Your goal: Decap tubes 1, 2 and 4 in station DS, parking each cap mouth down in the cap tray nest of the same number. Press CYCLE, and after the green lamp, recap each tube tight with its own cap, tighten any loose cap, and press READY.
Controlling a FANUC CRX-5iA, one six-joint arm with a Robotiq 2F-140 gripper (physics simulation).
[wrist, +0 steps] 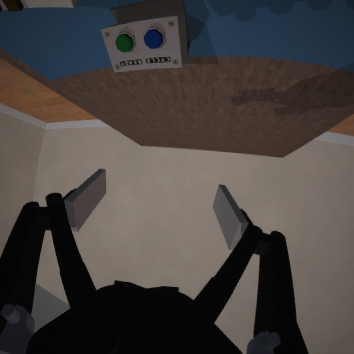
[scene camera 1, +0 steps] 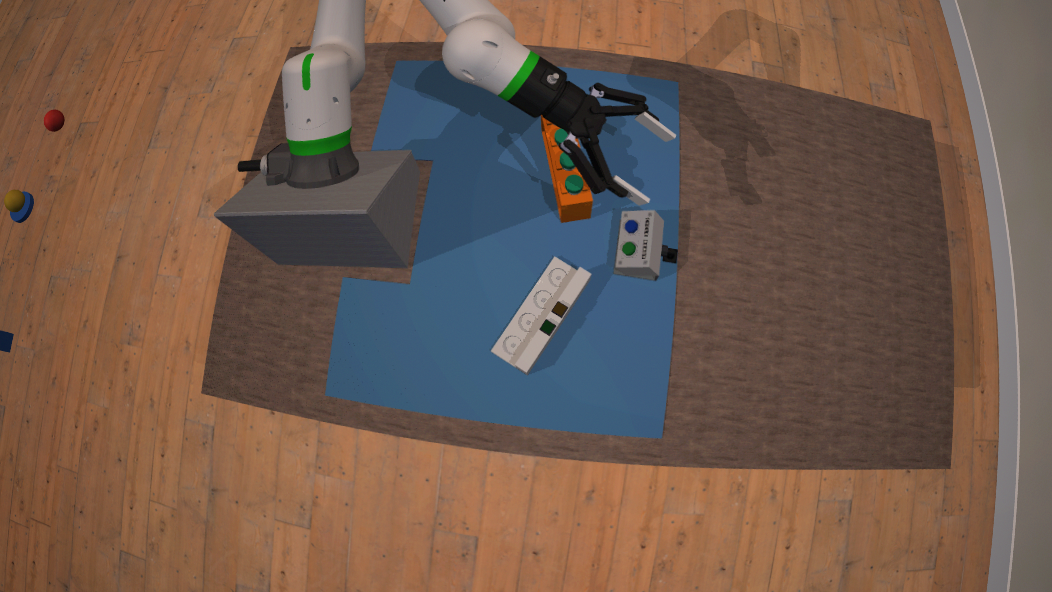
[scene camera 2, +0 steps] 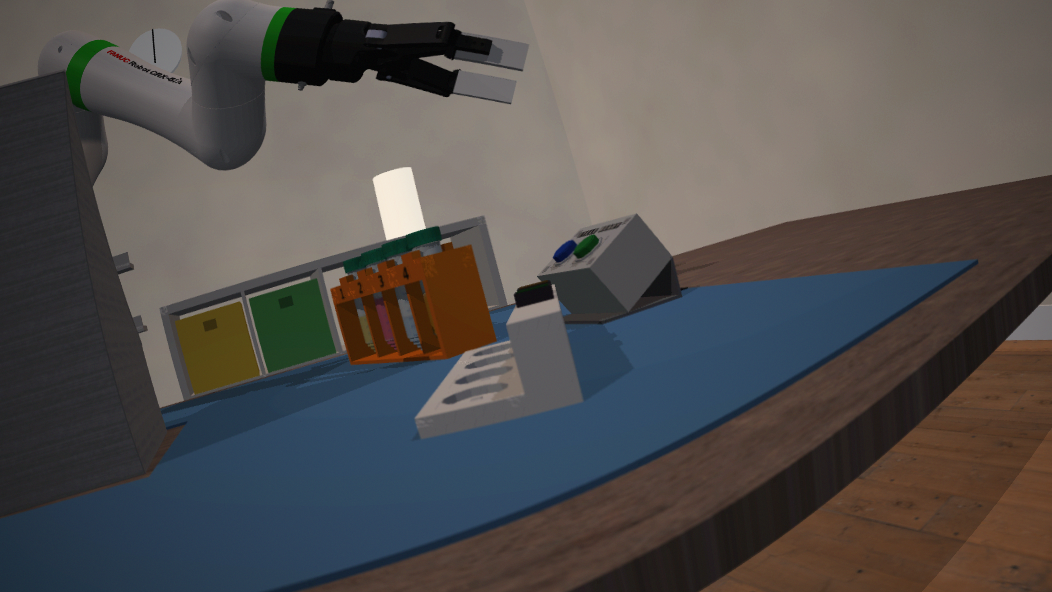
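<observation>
My gripper is open and empty, pointing sideways high above the mat, beyond the rack. The orange rack, numbered 1 to 4, holds upright tubes with green caps; the cap at the number 4 end shows clearest, and my gripper partly covers the far end in scene camera 1. The white cap tray has empty nests and a dark amber lamp and dark green lamp. The button box has a blue CYCLE button and green READY button.
The grey robot pedestal stands left of the blue mat. The button box has a black plug at its side. A shelf unit with a yellow bin and a green bin is in the background.
</observation>
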